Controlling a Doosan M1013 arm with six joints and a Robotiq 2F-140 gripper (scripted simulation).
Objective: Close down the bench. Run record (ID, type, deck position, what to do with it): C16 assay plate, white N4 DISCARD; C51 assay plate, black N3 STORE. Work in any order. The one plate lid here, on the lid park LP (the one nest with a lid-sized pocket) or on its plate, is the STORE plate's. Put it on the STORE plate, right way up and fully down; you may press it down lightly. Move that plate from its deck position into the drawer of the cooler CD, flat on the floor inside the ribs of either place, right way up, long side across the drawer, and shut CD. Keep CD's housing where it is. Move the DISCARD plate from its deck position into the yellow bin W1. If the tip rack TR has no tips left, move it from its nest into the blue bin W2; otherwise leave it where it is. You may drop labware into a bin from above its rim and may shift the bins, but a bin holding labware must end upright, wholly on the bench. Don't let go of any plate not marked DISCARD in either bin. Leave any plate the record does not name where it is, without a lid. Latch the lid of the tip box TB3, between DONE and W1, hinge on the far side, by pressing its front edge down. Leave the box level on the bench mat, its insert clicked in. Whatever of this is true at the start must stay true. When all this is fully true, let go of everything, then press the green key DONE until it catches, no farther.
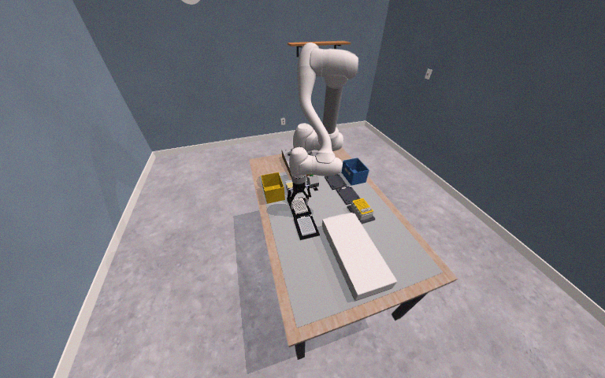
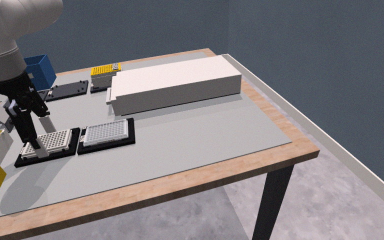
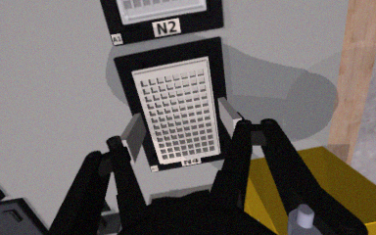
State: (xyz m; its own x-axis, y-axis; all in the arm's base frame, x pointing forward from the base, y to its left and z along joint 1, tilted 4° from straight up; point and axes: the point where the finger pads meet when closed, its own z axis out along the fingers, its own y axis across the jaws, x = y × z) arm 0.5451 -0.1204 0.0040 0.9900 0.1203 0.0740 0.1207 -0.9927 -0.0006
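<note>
Right now my hand is 2 cm above the white plate. From my hand the other things lie so: clear plate: 17 cm ahead, 2 cm below, 1 cm to the left; then yellow bin W1: 17 cm behind, 16 cm to the right; then black nest: 3 cm below.
</note>
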